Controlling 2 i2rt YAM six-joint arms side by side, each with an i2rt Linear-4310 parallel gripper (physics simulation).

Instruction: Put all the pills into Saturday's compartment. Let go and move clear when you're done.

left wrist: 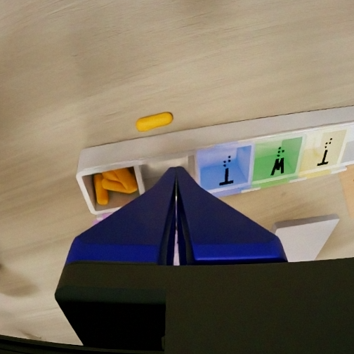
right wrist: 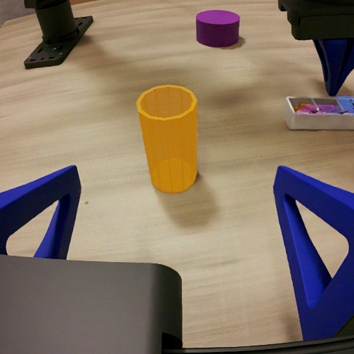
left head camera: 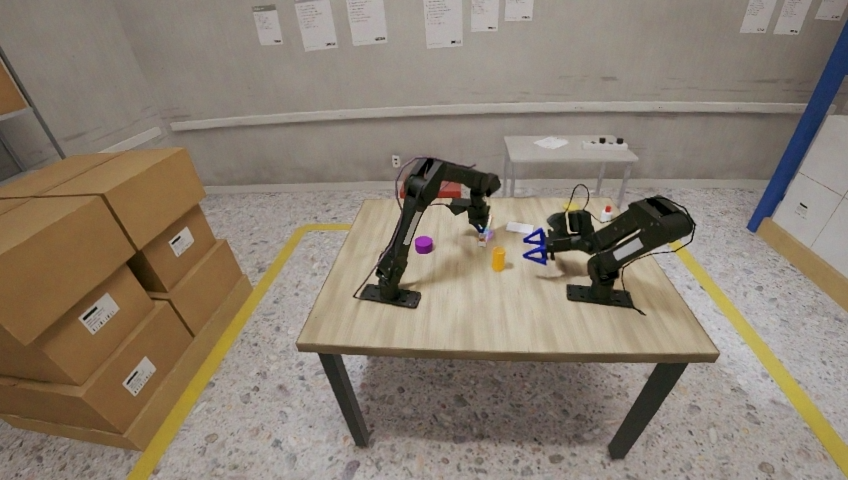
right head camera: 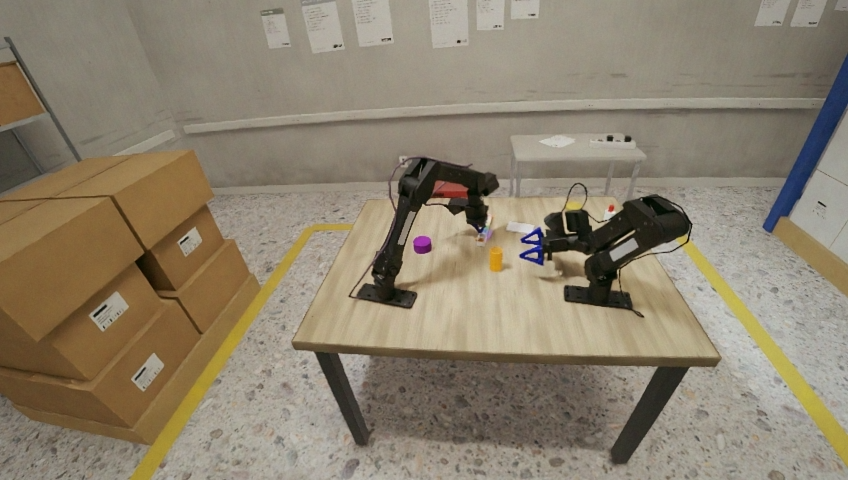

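Pixels of known places: left gripper, between the fingertips: (left head camera: 481,232) (right head camera: 480,232); right gripper, between the fingertips: (left head camera: 522,248) (right head camera: 520,248); left arm's base, origin of its link: (left head camera: 390,296) (right head camera: 386,296); right arm's base, origin of its link: (left head camera: 598,296) (right head camera: 596,298).
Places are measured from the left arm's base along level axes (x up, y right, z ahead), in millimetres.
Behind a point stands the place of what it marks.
Note:
The white pill organizer (left head camera: 482,243) @(x 15, y 251, z 344 mm) (right head camera: 480,242) @(x 19, y 248, z 344 mm) (left wrist: 117,156) (right wrist: 310,121) lies on the table. In the left wrist view, its left end compartment, uncovered, holds several orange pills (left wrist: 119,180); its day letter is hidden. The compartment beside it is open, partly hidden by my fingers. One loose yellow-orange pill (left wrist: 154,121) lies on the table just outside the organizer's long wall. My left gripper (left head camera: 480,230) @(x 32, y 238, z 391 mm) (right head camera: 478,230) @(x 32, y 238, z 391 mm) (left wrist: 175,178) (right wrist: 330,93) is shut and empty, tips over that second compartment. My right gripper (left head camera: 524,248) @(x 92, y 403, z 238 mm) (right head camera: 521,247) @(x 92, y 403, z 238 mm) (right wrist: 176,176) is open and empty, facing the orange bottle.
The orange bottle (left head camera: 498,259) @(x 55, y 327, z 206 mm) (right head camera: 495,259) @(x 56, y 327, z 205 mm) (right wrist: 172,145) stands upright and uncapped. A purple cap (left head camera: 423,245) @(x 38, y 40, z 254 mm) (right head camera: 422,245) @(x 38, y 43, z 255 mm) (right wrist: 217,31) lies farther left in the head views. A white flat block (left head camera: 519,227) @(x 7, y 381, z 501 mm) (right head camera: 521,227) @(x 6, y 388, z 502 mm) (left wrist: 302,240) lies near the organizer. A red-capped white bottle (left head camera: 606,215) @(x 33, y 733, z 627 mm) stands behind the right arm.

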